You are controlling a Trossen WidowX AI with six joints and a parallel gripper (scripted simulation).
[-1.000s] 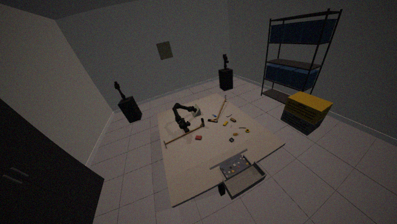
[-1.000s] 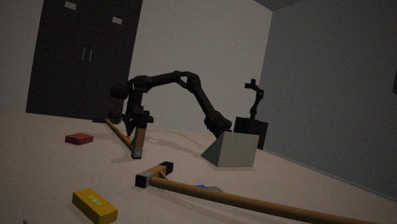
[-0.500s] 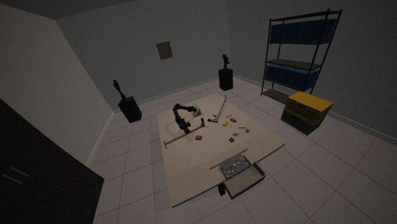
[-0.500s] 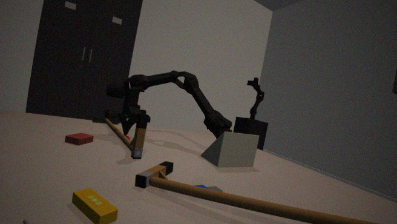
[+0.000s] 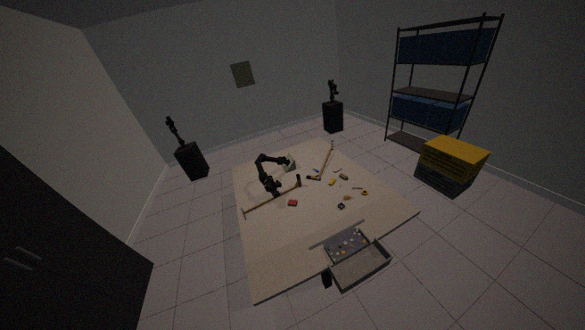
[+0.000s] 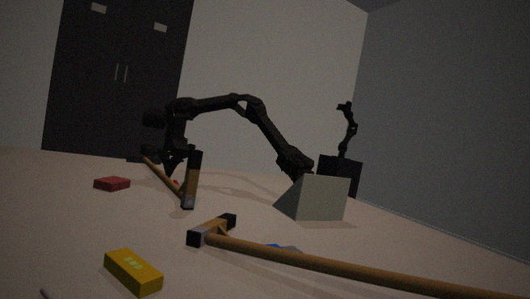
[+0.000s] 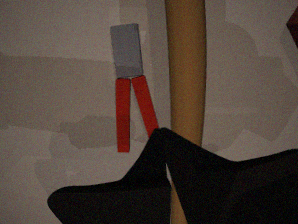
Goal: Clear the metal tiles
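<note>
My gripper tip is now 50 mm below the long scraper, 20 mm to the left of it and 20 mm short of it. From my gripper tip the other things lie so: red block (150 mm ahead, 120 mm to the left); red clip (30 mm to the left, 20 mm behind, 10 mm below); yellow block (550 mm to the left, 70 mm ahead).
</note>
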